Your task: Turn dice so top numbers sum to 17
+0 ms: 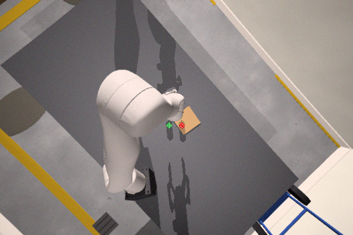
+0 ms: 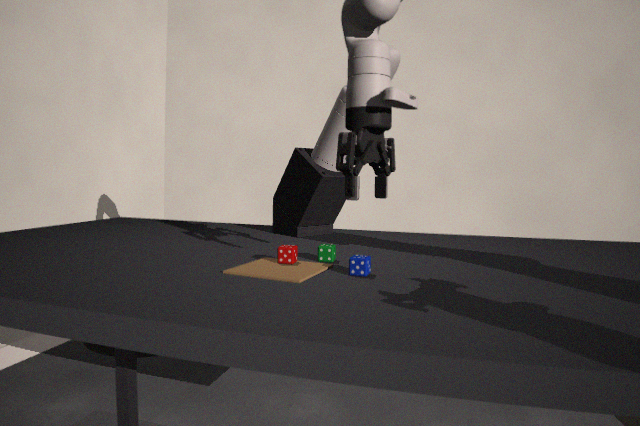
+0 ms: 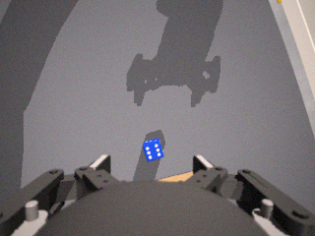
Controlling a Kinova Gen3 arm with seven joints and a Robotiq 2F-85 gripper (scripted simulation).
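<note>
Right now my hand is 120 mm above the blue die and 10 mm to the left of it. Also, from my hand: red die: 150 mm to the right, 110 mm below, 30 mm behind; green die: 120 mm below, 90 mm to the right, 90 mm behind; tan mat: 150 mm to the right, 130 mm below, 10 mm ahead.
</note>
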